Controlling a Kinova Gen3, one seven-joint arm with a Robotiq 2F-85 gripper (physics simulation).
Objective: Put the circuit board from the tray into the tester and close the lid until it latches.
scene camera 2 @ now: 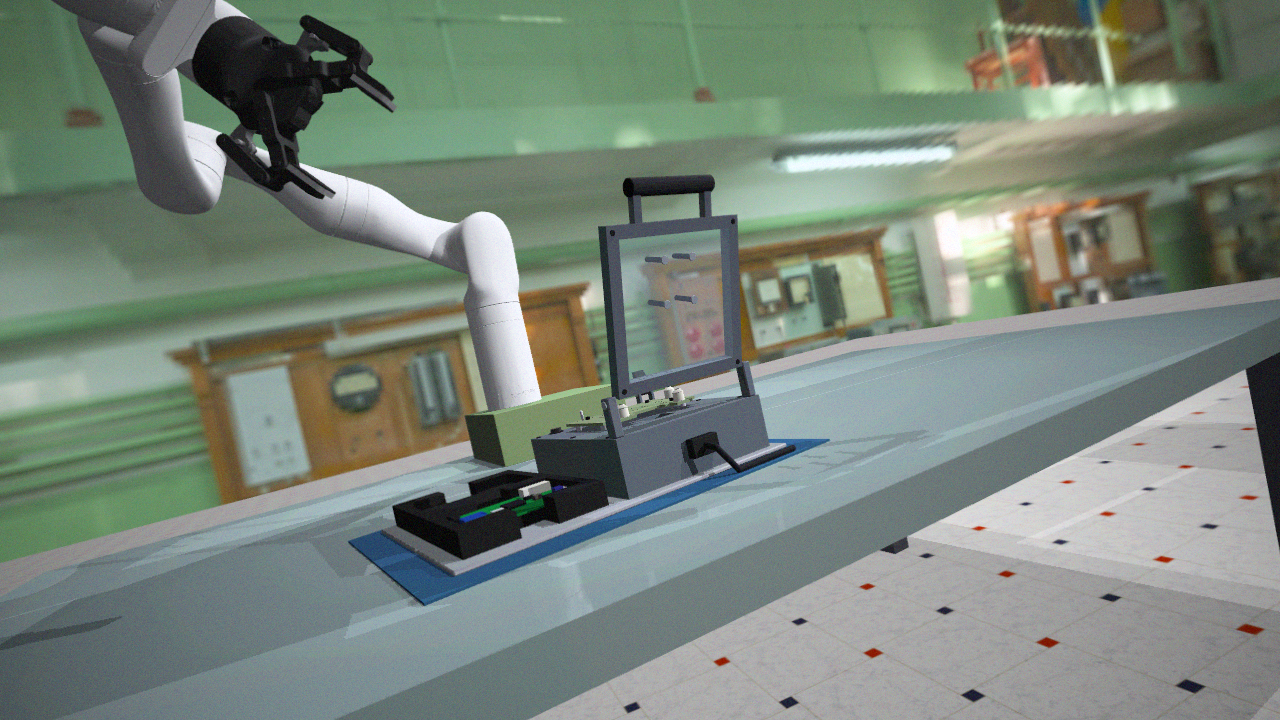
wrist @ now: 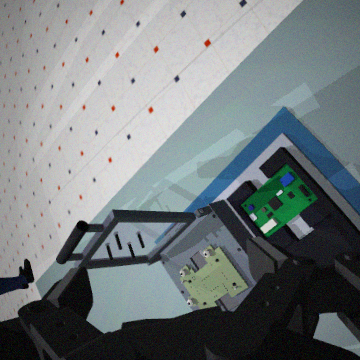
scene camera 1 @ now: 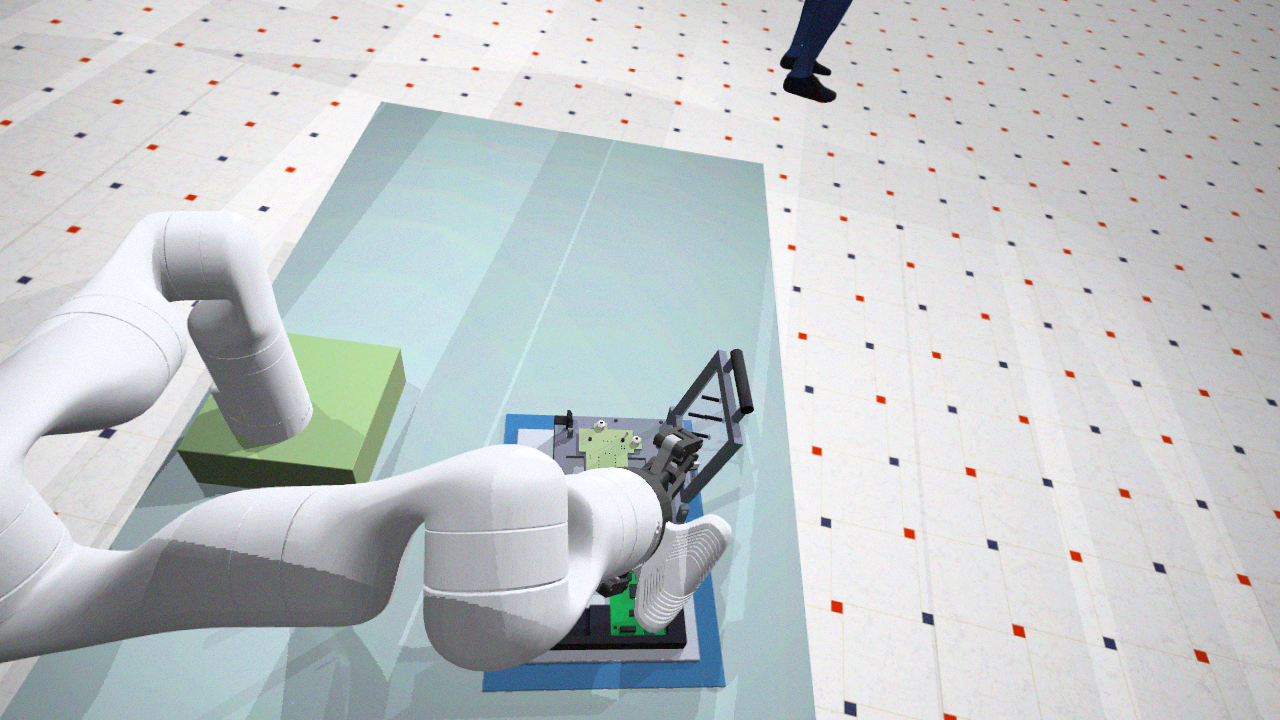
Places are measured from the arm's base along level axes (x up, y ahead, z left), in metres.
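Pixels of known places: gripper, between the fingertips: [scene camera 2: 360, 149] [wrist: 169, 269]; arm's base, origin of its link: [scene camera 2: 515, 405] [scene camera 1: 275, 415].
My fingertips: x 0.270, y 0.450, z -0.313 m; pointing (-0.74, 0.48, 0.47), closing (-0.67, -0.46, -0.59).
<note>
For each thing: its middle in the pictures, then the offset to it from my fingertips. "pt": a spot on its surface instead. Level surfaces: height alone.
- green circuit board, middle of its body: [scene camera 2: 508, 504] [scene camera 1: 637, 593] [wrist: 276, 201] dx -0.329, dy +0.024, dz +0.050 m
- black tray, a spot on its surface: [scene camera 2: 487, 539] [wrist: 272, 155] pt dx -0.337, dy +0.081, dz +0.002 m
- pale green plate, middle of its body: [scene camera 2: 637, 410] [scene camera 1: 611, 461] [wrist: 207, 280] dx -0.285, dy +0.003, dz +0.228 m
- black handle, middle of its body: [scene camera 2: 670, 185] [scene camera 1: 741, 380] [wrist: 70, 243] dx -0.084, dy +0.144, dz +0.212 m
- blue mat, height of its surface: dx -0.349 m
- black cable, a spot on its surface: [scene camera 2: 765, 456] pt dx -0.344, dy +0.144, dz +0.258 m
The green circuit board [scene camera 1: 622, 616] [scene camera 2: 528, 507] [wrist: 279, 201] lies flat in one bay of the black tray [scene camera 1: 617, 642] [scene camera 2: 487, 539] [wrist: 274, 161]; the arm partly hides it in scene camera 1. The grey tester [scene camera 1: 570, 440] [scene camera 2: 581, 461] [wrist: 184, 248] stands beside the tray, with a pale green plate [scene camera 1: 597, 441] [wrist: 215, 277] bearing white pins on top. Its lid [scene camera 1: 731, 398] [scene camera 2: 612, 304] [wrist: 155, 216] stands open, with a black handle [scene camera 1: 741, 380] [scene camera 2: 668, 185] [wrist: 72, 242]. My gripper [scene camera 1: 646, 514] [scene camera 2: 353, 147] [wrist: 169, 269] is open and empty, high above the tray and tester.
Tray and tester stand on a white sheet over a blue mat [scene camera 1: 604, 676] [scene camera 2: 429, 586] [wrist: 285, 117]. A black cable [scene camera 2: 765, 456] leaves the tester's side. The arm's base stands on a green block [scene camera 1: 375, 394] [scene camera 2: 505, 437]. A person's legs [scene camera 1: 816, 35] show beyond the table.
</note>
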